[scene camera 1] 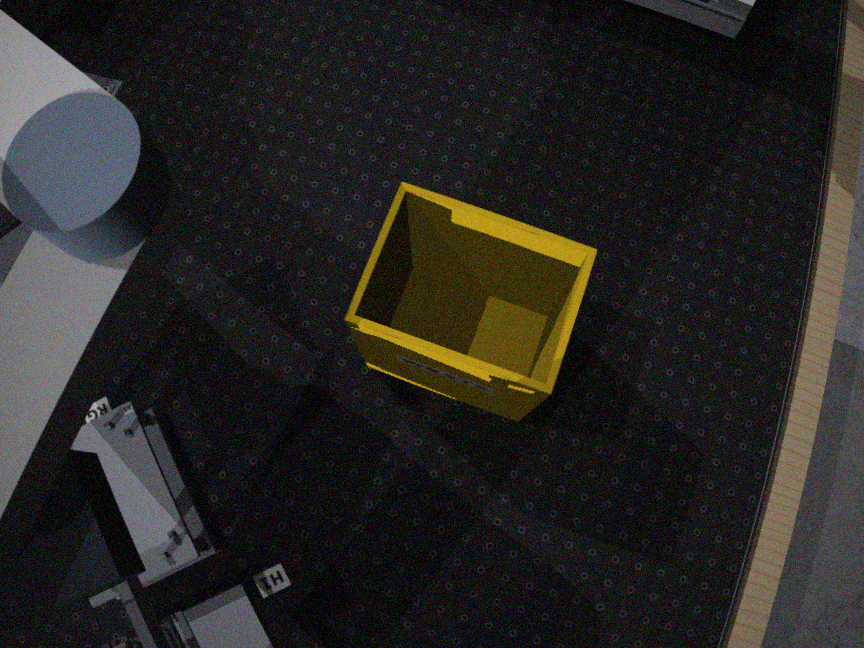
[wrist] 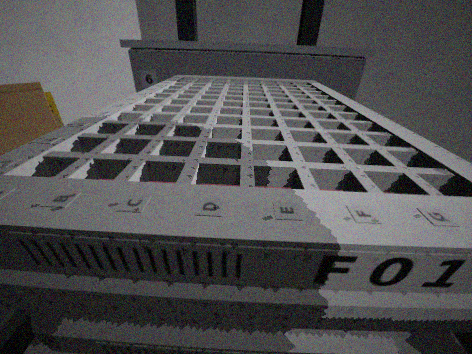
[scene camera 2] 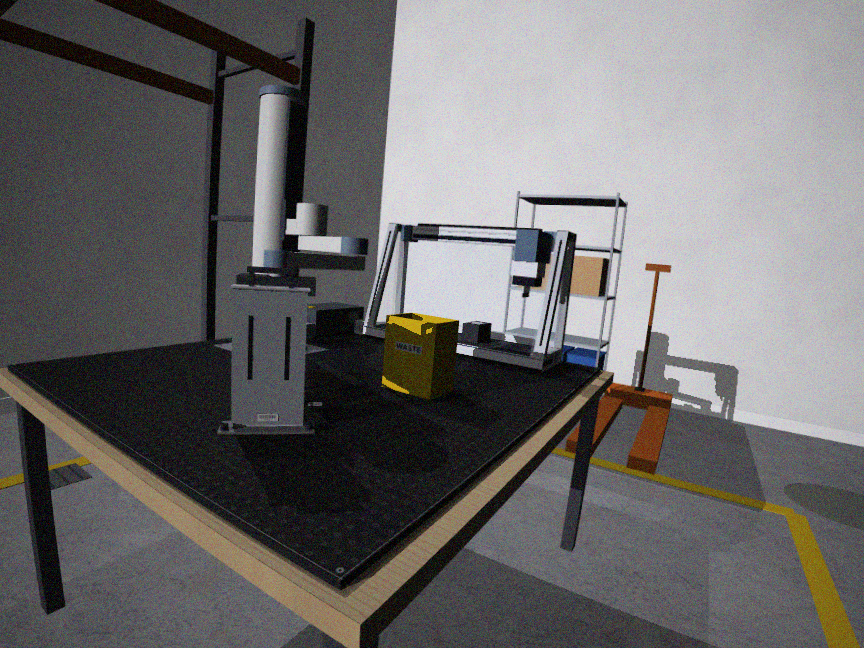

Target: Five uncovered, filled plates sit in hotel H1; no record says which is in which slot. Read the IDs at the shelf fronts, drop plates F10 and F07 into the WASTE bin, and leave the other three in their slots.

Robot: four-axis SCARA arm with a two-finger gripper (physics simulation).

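Frame: origin at the arm's base, x left, y back, z up, level; metres.
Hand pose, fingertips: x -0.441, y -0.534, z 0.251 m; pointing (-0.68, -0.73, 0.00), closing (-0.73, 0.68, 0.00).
Things, the pixels of their top centre, and the offset from my fingertips. "pt": a spot on its surface instead.
- light-grey plate, top centre: (wrist: pixel 246 99) dx +0.013, dy +0.012, dz +0.027 m
- Grey panel, surface spot: (wrist: pixel 250 62) pt dx -0.033, dy -0.033, dz +0.035 m
- H1 tag, top centre: (scene camera 1: pixel 271 580) dx +0.123, dy -0.013, dz -0.238 m
- grey base, surface spot: (scene camera 1: pixel 226 622) pt dx +0.067, dy +0.014, dz -0.231 m
- yellow WASTE bin, top centre: (scene camera 1: pixel 473 283) (scene camera 2: pixel 423 317) dx +0.415, dy -0.113, dz -0.039 m
- grey fixture, top centre: (scene camera 1: pixel 105 504) dx +0.141, dy +0.150, dz -0.169 m
The wrist view shows a light-grey plate (wrist: pixel 390 220) with open wells very close and level, its front marked F01. Ledges show below it; no other ID is readable. The gripper (wrist: pixel 237 335) is open, its dark fingers partly showing at the bottom corners, low before the plate's front; its tips are cut off. Grey panel (wrist: pixel 250 62) stands behind, with a 6. In scene camera 1 the H1 tag (scene camera 1: pixel 272 580) lies beside a grey base (scene camera 1: pixel 226 622) at the bottom left. The yellow WASTE bin (scene camera 1: pixel 516 233) (scene camera 2: pixel 418 362) stands upright; no plate shows inside.
A grey fixture (scene camera 1: pixel 139 488) tagged RG lies near the H1 tag. The arm's blue-capped joint (scene camera 1: pixel 76 160) and white link (scene camera 1: pixel 62 334) hang at the left. A gantry machine (scene camera 2: pixel 563 279) stands behind the bin. A brown box (wrist: pixel 22 117) shows at the wrist view's left.
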